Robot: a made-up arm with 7 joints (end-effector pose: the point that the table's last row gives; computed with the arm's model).
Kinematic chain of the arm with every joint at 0, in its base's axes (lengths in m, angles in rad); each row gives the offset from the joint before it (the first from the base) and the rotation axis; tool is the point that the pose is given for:
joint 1: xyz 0 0 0.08 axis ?
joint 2: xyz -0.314 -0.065 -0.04 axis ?
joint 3: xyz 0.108 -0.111 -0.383 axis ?
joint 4: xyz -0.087 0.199 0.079 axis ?
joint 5: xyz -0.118 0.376 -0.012 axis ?
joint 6: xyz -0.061 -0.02 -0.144 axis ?
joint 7: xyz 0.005 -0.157 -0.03 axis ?
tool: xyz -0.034 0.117 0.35
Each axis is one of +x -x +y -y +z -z.
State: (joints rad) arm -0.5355 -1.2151 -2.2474 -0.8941 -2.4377 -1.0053 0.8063
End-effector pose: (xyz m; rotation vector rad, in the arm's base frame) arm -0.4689 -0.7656 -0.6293 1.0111 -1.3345 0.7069
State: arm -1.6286 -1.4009 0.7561 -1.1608 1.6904 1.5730 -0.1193
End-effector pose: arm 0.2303 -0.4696 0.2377 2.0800 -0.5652 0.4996
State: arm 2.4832 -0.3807 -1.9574 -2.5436 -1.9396 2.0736 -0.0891
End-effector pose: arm 0.8035 -0.0536 -0.0790 0.1165 0.4080 3.0591
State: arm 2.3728 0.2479 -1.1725 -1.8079 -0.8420 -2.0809 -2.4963
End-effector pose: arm 0.0766 -0.6528 -0.3304 1.6193 -1.9498 -0.8771
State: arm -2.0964 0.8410 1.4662 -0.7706 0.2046 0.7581 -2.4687
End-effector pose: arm 0.1681 -0.0991 -0.6043 1.7563 -0.1682 0.4699
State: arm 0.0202 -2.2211 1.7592 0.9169 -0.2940 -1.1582 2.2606
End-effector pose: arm -0.4263 0.2806 0.4779 -0.5277 2.9164 -0.0269
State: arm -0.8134 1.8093 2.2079 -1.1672 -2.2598 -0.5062 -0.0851
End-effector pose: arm -0.9755 0.4299 -0.7122 -2.1221 -1.7702 -0.8770
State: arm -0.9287 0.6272 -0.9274 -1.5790 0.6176 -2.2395 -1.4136
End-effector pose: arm -0.0001 0.6124 -0.1470 1.5507 0.7786 0.4249
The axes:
joint 1: +z
joint 2: +y
joint 3: -z
joint 4: +y
joint 5: +z
joint 6: -x
joint 7: +z

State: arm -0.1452 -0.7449 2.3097 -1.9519 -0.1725 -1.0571 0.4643
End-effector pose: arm 0.1965 -0.4532 -0.2086 -1.6075 -1.5780 -1.0110
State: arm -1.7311 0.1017 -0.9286 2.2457 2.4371 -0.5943 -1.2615
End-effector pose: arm 0.4096 0.8692 -0.2598 2.1112 1.6622 0.7914
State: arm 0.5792 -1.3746 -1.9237 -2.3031 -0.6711 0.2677 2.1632
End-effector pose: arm 0.4583 -0.1556 -0.4594 -0.0138 1.6254 -0.6857
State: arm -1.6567 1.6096 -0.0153 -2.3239 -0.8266 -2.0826 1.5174
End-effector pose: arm 0.4444 0.5663 -0.5738 -1.3214 -2.1269 0.1609
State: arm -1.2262 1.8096 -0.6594 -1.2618 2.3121 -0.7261 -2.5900
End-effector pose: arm 0.3765 0.5456 0.4723 0.6349 0.8471 -1.0421
